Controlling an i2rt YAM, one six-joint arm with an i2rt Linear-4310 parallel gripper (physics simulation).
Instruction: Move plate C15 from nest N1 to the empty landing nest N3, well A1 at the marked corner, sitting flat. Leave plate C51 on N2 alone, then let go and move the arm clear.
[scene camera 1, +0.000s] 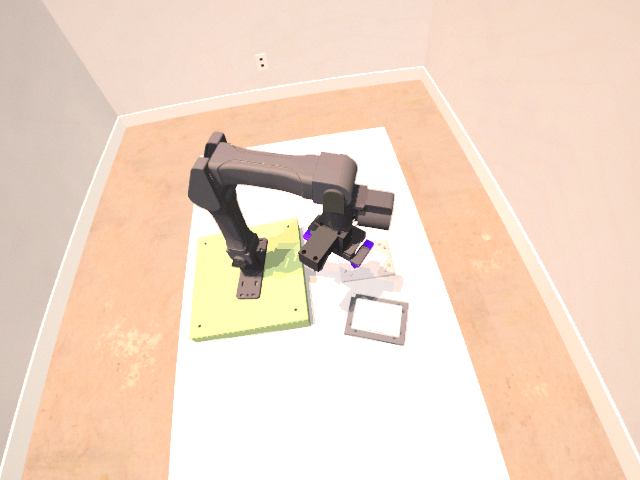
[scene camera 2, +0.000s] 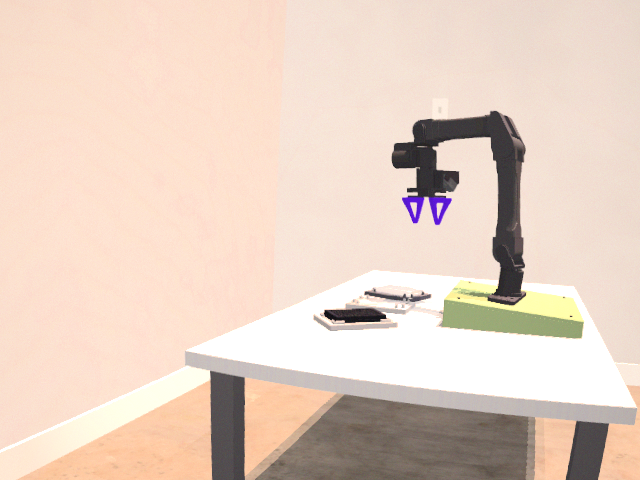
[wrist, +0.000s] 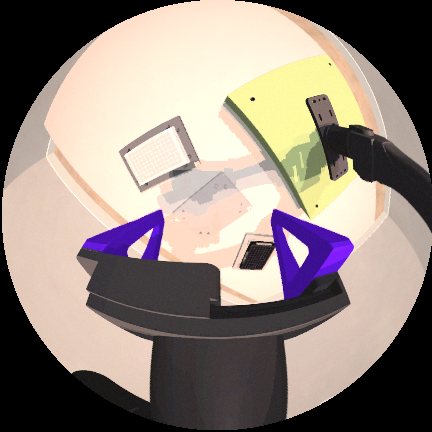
Labels:
my gripper: scene camera 1 337, 256; scene camera 2; wrist
same spot on my gripper: (scene camera 2: 419, 199) = (wrist: 122, 255)

